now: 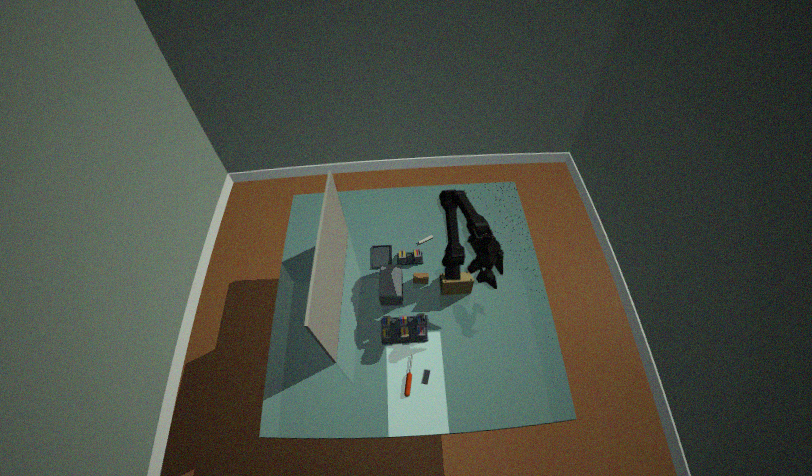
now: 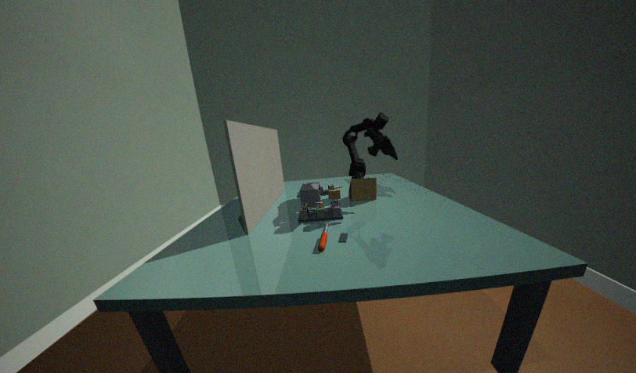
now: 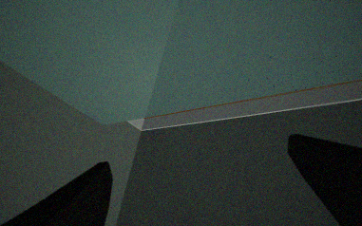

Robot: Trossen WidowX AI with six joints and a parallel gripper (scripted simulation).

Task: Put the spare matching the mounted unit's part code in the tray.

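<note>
The spare block lies 390 mm ahead of my gripper tip, 110 mm to the left of it and 190 mm below it. The rest, counted from my gripper tip: mounted unit (460 mm ahead, 50 mm to the right, 180 mm below); white stick (310 mm ahead, 350 mm to the right, 230 mm below); tray (530 mm ahead, 240 mm to the right, 230 mm below).
</note>
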